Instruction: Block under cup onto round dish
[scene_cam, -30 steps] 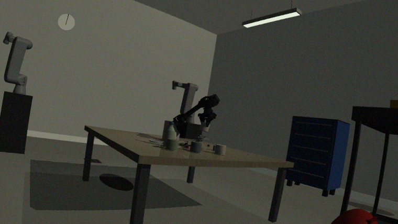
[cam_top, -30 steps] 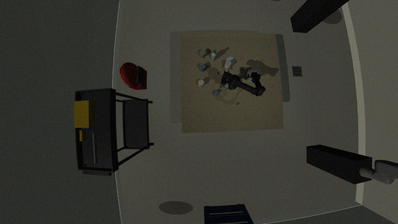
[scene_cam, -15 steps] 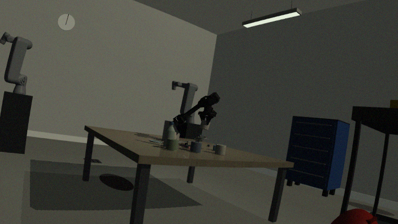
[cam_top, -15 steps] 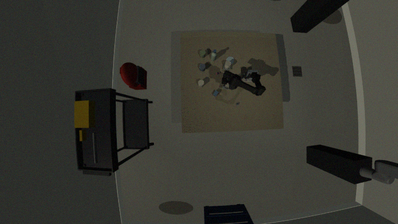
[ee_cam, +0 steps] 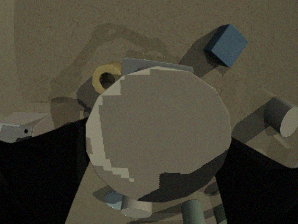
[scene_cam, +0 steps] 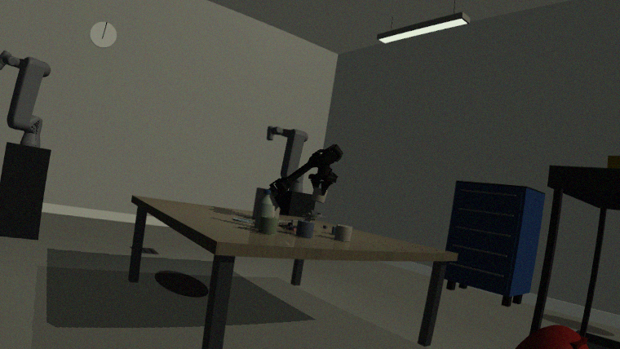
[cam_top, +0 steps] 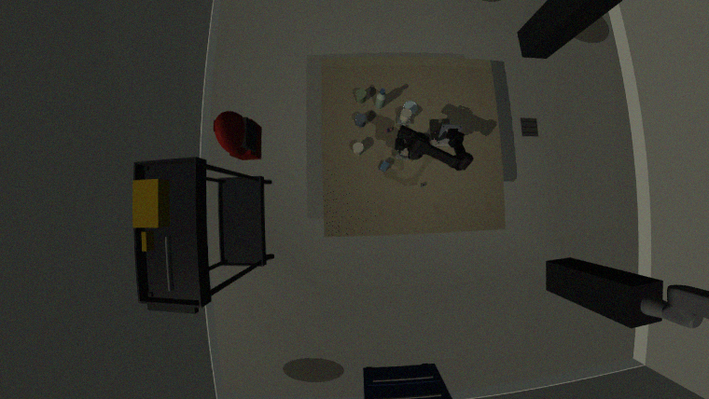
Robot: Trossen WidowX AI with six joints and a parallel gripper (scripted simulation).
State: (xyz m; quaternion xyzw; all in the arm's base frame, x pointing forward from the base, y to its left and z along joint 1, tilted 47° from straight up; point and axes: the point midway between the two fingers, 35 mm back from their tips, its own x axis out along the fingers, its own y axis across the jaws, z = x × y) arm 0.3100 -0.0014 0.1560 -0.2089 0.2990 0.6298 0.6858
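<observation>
My gripper tip is now 14 cm past the nut, 20 cm to the right of it and 18 cm above it. Round my gripper tip: balance 2 cm behind, 14 cm to the right, 15 cm below; then blue cup 25 cm ahead, 26 cm to the right, 15 cm below; then blue cube 12 cm ahead, 6 cm to the left, 17 cm below.
</observation>
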